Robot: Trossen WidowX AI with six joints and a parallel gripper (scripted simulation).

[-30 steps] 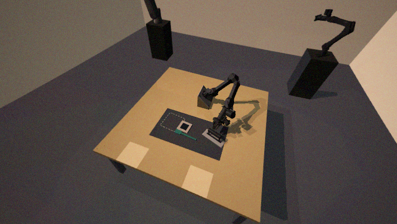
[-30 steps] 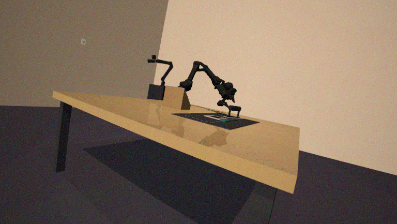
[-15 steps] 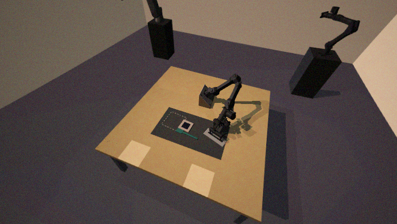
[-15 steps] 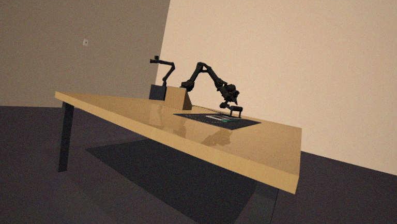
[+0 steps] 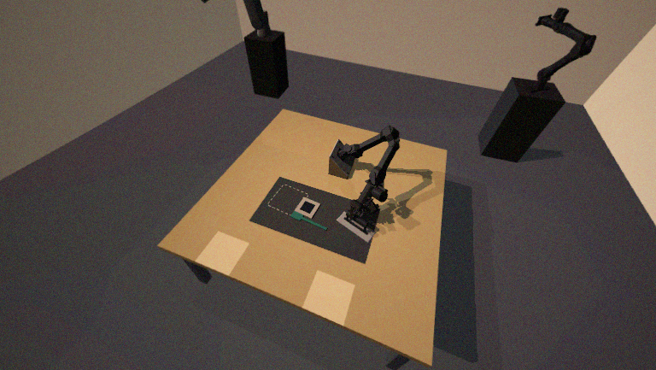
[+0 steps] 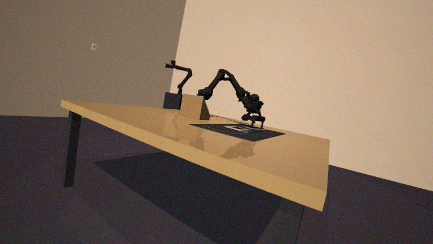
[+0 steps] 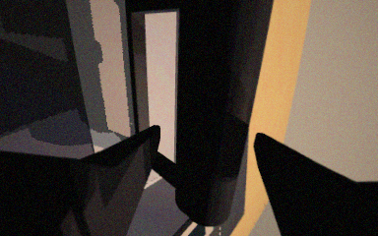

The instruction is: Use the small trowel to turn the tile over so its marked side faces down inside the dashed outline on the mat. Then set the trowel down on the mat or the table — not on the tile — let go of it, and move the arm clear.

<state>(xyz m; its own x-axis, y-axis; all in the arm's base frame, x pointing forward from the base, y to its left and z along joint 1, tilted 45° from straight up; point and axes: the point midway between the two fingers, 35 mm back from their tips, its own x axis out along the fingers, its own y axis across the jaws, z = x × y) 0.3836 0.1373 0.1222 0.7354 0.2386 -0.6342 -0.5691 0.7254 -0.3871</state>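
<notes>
Right now the trowel is 10 mm behind my gripper tip and 20 mm below it. From my gripper tip the other things lie so: teal strip: 40 mm ahead, 240 mm to the right, 60 mm below; tile: 30 mm behind, 260 mm to the right, 60 mm below; dark grey mat: 10 mm behind, 200 mm to the right, 80 mm below.
</notes>
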